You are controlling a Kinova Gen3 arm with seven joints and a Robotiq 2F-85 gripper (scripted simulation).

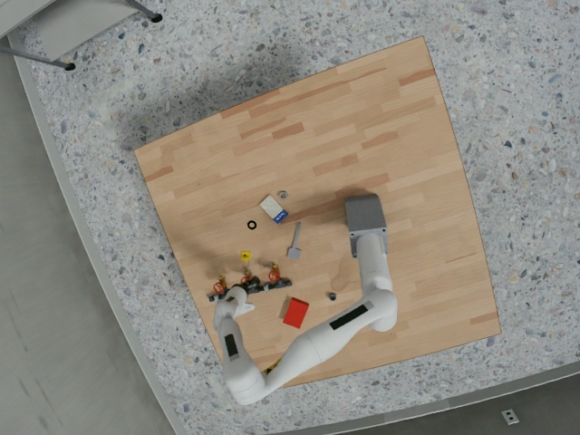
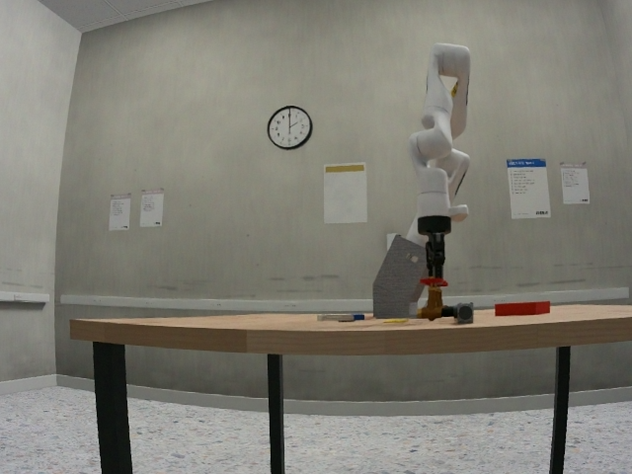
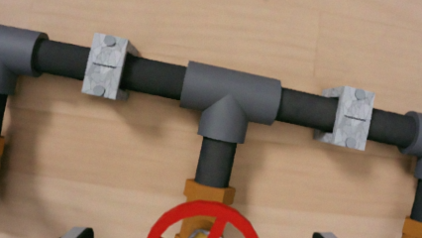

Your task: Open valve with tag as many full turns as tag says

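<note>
My hand is 10 mm past the yellow tag, 90 mm to the left of it and 80 mm above it. From my hand the other things lie so: red block: 160 mm behind, 200 mm to the left, 70 mm below; then grey scraper: 230 mm behind, 100 mm to the right, 80 mm below; then blue box: 170 mm behind, 270 mm to the right, 70 mm below.
</note>
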